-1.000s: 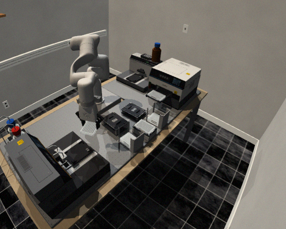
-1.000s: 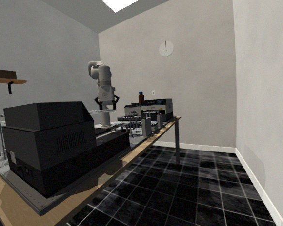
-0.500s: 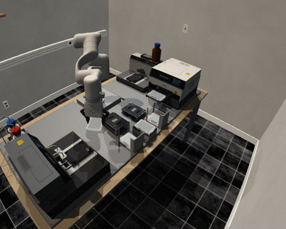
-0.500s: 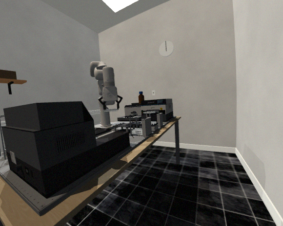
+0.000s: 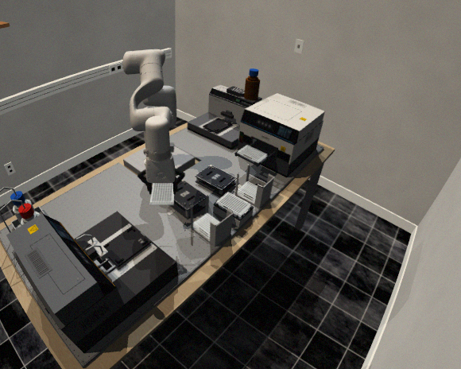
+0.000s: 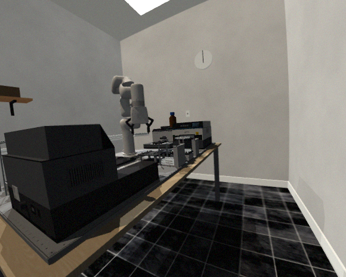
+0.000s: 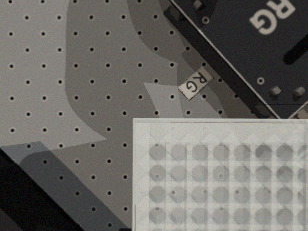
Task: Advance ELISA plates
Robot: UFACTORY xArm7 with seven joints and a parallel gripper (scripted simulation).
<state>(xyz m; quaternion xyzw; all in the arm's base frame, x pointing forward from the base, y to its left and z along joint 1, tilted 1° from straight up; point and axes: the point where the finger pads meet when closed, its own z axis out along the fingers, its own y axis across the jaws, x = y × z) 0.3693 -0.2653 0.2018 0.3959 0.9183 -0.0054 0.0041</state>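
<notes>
My hand is 170 mm to the right of the regrip nest RG, 170 mm above it and 50 mm past it. Round my hand: nest N6: 370 mm to the left, 190 mm below, 50 mm behind; DONE label: 410 mm to the left, 220 mm below, 60 mm ahead; RG label: 220 mm below, 80 mm to the left, 60 mm behind.
</notes>
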